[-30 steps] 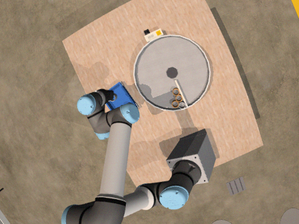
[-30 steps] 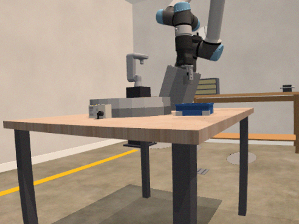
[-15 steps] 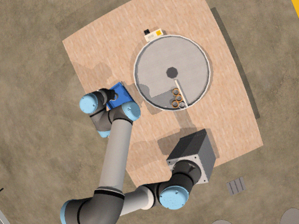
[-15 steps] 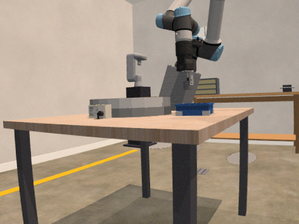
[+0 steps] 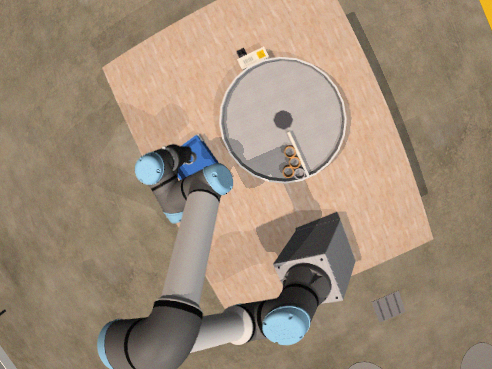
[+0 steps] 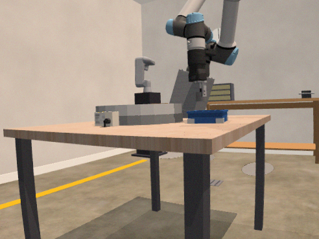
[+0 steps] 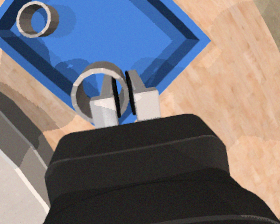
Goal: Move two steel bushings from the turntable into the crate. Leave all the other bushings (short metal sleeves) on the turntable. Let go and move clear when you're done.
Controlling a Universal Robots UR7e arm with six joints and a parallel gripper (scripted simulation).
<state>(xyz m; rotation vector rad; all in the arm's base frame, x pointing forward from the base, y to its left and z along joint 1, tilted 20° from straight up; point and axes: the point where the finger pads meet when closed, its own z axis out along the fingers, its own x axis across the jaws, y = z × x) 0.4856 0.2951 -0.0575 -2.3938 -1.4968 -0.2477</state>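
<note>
The blue crate lies 50 mm behind my hand and 100 mm below it. Also, from my hand: grey turntable (350 mm to the right, 70 mm below).
</note>
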